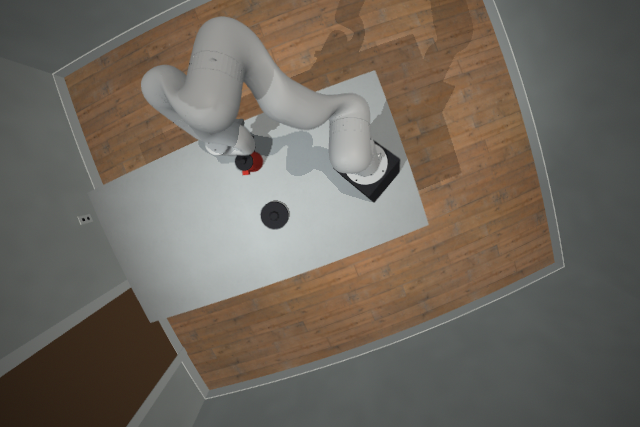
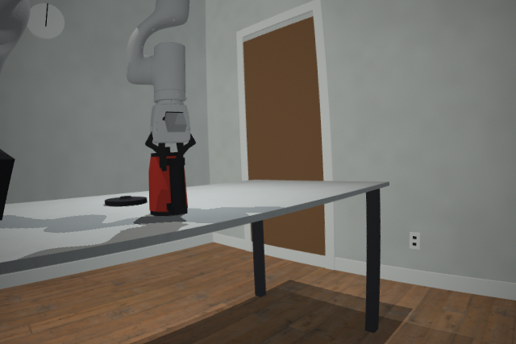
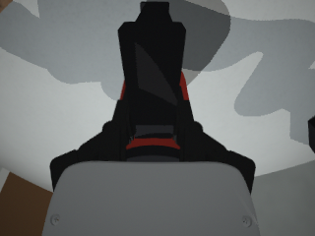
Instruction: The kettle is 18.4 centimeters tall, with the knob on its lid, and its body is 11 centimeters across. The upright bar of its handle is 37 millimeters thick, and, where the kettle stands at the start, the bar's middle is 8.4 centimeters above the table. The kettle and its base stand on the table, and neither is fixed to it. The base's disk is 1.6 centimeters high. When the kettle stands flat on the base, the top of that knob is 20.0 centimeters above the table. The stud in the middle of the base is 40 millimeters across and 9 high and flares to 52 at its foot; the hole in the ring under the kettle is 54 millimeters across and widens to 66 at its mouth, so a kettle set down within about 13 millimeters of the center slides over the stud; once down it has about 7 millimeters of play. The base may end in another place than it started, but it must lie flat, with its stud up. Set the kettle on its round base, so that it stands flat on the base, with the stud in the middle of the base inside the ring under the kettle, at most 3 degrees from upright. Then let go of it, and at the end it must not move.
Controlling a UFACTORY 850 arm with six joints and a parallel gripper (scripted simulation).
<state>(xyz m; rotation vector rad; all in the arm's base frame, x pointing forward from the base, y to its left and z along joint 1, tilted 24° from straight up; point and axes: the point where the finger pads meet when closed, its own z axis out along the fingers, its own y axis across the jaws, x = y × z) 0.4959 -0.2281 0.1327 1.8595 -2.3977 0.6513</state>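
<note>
Right now the red kettle is 1 cm ahead of my hand, 3 cm to the left of it and 5 cm below it. Also, from my hand: black round base 2 cm ahead, 37 cm to the left, 13 cm below.
</note>
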